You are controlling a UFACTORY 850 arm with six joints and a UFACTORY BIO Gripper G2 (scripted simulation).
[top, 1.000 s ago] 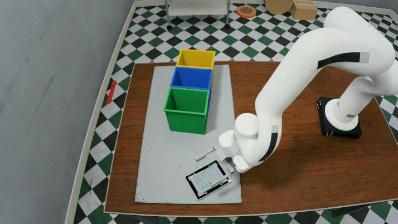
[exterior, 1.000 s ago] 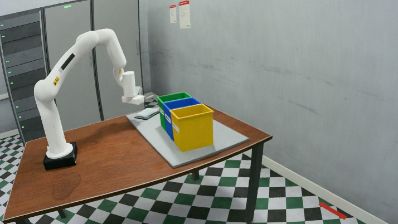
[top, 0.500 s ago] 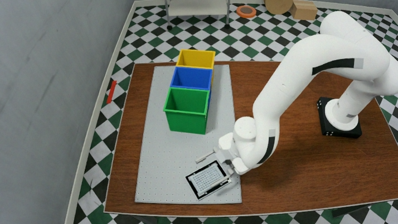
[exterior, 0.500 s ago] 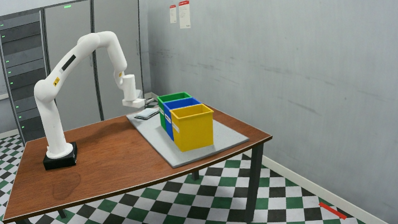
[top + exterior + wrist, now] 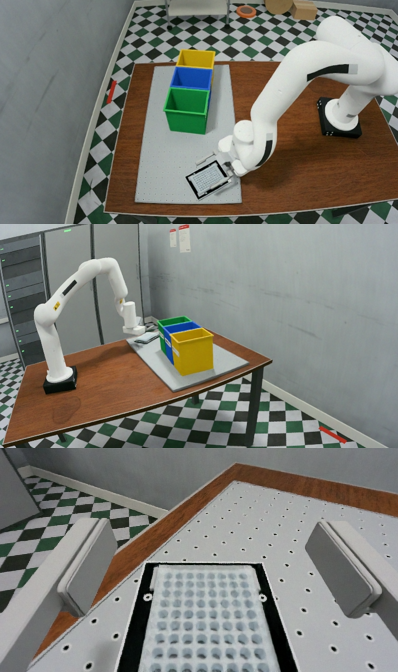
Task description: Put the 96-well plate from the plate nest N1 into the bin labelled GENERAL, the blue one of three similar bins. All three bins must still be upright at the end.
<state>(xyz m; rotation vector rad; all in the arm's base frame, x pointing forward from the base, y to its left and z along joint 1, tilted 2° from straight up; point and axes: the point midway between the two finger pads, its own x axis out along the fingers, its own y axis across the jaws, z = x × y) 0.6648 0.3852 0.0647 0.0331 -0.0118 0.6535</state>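
Right now my hand is 70 mm above the white 96-well plate. Round my hand: blue bin 120 mm ahead, 410 mm to the right; then black plate nest 80 mm below; then green bin 120 mm ahead, 280 mm to the right.
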